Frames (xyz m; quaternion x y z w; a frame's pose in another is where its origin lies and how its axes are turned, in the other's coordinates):
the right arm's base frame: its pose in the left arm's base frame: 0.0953 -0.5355 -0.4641 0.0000 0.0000 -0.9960 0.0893
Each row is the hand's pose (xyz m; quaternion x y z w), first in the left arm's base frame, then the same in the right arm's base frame.
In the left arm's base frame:
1: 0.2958 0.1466 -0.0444 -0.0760 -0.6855 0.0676 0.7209
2: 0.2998 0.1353 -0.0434 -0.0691 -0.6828 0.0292 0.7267
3: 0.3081 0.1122 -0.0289 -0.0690 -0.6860 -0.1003 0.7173
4: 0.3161 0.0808 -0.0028 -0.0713 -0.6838 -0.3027 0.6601
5: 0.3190 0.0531 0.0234 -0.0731 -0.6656 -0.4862 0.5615
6: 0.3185 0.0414 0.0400 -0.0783 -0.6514 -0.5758 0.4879
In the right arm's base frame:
1: -0.3186 -0.6356 0.4197 -0.6760 0.1369 -0.7241 0.0030
2: -0.3206 -0.6237 0.4207 0.6739 -0.1298 0.7264 0.0358
3: -0.3246 -0.5995 0.4352 0.6771 -0.1300 0.7055 0.1640
4: -0.3269 -0.5672 0.4613 0.6747 -0.1321 0.6304 0.3604
5: -0.3248 -0.5394 0.4875 0.6564 -0.1322 0.5158 0.5344
6: -0.3223 -0.5280 0.5041 0.6418 -0.1362 0.4345 0.6171

